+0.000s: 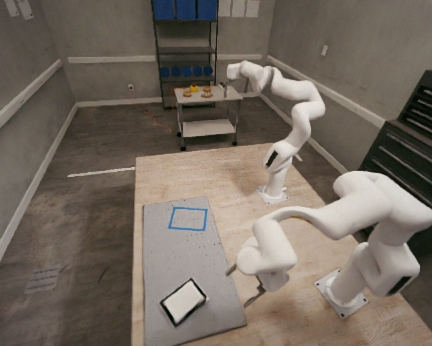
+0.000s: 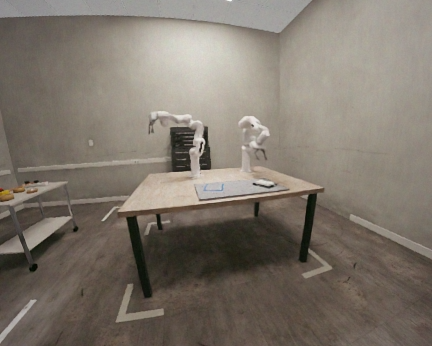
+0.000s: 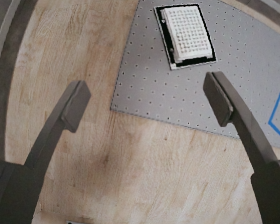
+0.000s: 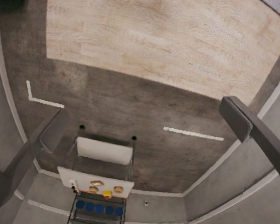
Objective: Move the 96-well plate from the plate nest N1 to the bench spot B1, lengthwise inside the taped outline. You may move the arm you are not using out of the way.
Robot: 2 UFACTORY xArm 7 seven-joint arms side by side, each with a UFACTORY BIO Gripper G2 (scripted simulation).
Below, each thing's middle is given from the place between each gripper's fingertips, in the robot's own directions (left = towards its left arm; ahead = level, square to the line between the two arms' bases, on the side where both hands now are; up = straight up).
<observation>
The white 96-well plate (image 3: 195, 35) is 18 cm below my left hand, 18 cm ahead of it and 8 cm to the right of it.
Now: the white 96-well plate 91 cm to the left of my right hand, 52 cm ahead of it and 47 cm below it.
</observation>
